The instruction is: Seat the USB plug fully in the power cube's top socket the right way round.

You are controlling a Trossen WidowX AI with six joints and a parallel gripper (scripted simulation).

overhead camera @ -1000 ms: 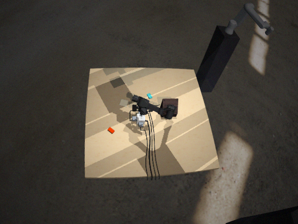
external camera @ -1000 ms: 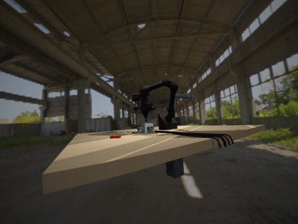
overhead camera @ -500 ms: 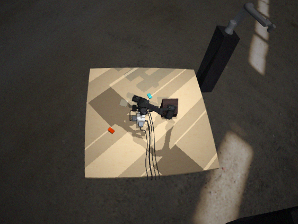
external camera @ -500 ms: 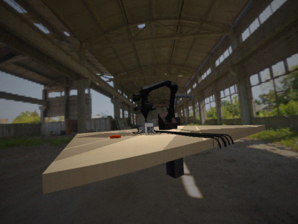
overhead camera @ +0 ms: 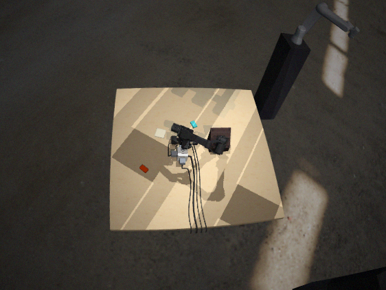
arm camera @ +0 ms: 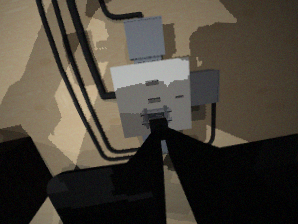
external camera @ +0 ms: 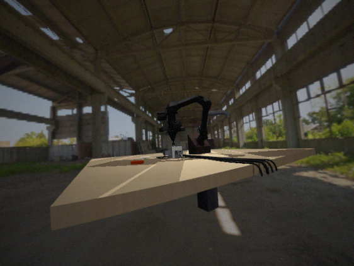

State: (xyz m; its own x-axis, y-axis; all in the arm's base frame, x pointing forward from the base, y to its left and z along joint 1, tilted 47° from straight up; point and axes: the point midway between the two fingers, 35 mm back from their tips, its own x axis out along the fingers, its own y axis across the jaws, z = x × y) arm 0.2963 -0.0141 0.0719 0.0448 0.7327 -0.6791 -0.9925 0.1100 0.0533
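Right now my gripper tip is 20 mm above the black USB plug. Round my gripper tip: cyan block 140 mm behind, 270 mm to the right, 110 mm below; then orange block 300 mm ahead, 100 mm to the left, 110 mm below; then cream block 140 mm ahead, 210 mm to the right, 110 mm below.
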